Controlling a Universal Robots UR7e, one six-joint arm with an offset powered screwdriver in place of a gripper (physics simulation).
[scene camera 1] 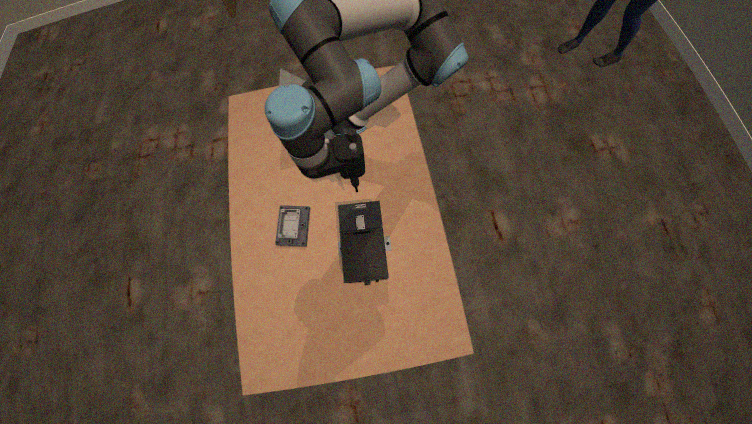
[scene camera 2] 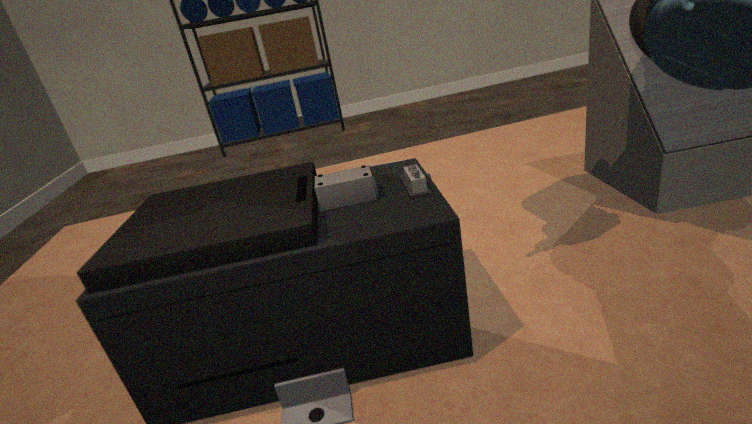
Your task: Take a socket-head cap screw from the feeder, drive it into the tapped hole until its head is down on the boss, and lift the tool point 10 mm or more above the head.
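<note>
My gripper, a black screwdriver [scene camera 1: 357,190], points down with its tip just off the feeder's short end that carries the small block. Whether a screw is on the tip is too small to tell. The tool does not show in scene camera 2, where its shadow lies on the table. The black feeder [scene camera 1: 364,258] [scene camera 2: 273,305] carries a larger pale block [scene camera 1: 360,222] [scene camera 2: 344,190] and a small pale block [scene camera 1: 360,205] [scene camera 2: 417,185] at its end. A light housing [scene camera 1: 289,223] lies on a dark grey plate [scene camera 1: 303,235] left of the feeder. Its boss and tapped hole cannot be made out.
A pale bracket [scene camera 1: 388,243] [scene camera 2: 331,404] with a dark hole stands at the feeder's side. A grey pedestal [scene camera 2: 700,176] is at the right in scene camera 2. A shelf rack [scene camera 2: 200,65] stands by the wall. A person's legs [scene camera 1: 629,31] show on the floor beyond the table.
</note>
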